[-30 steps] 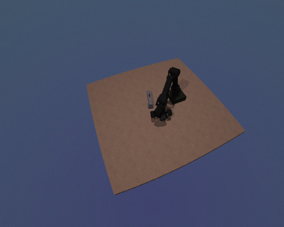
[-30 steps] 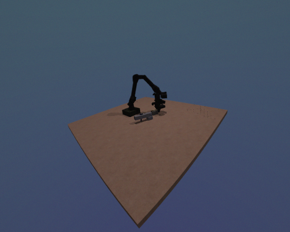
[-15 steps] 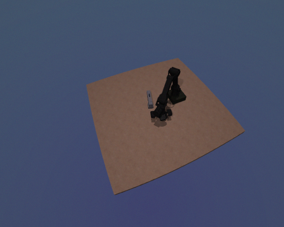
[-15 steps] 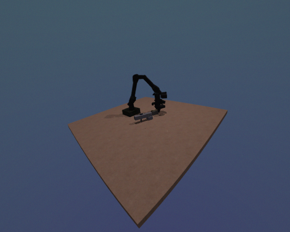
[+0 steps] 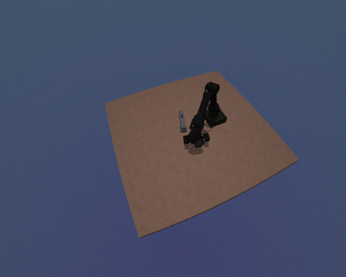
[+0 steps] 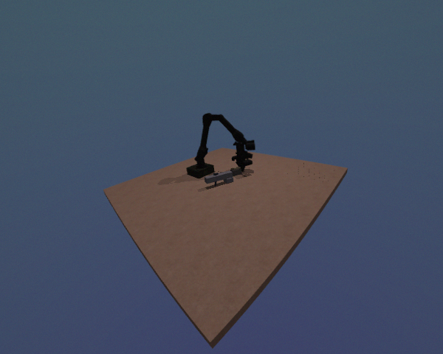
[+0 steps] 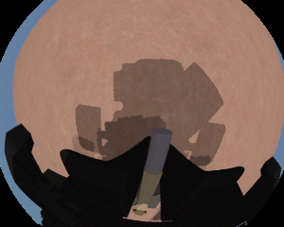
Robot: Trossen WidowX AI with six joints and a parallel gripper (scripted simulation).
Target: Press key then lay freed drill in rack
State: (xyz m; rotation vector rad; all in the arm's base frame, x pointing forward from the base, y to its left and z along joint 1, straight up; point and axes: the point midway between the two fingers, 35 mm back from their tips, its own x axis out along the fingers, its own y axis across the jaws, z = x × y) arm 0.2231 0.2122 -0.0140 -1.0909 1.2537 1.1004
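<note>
Now: gripper tip 10 mm past the drill, 40 mm to the left of it and 40 mm below it. The rest, counted from my gripper tip: dark block (10 mm behind, 50 mm to the right, 10 mm above); grey block (40 mm ahead, 230 mm to the right, 40 mm above); dark key (30 mm ahead, 260 mm to the right, 40 mm above).
</note>
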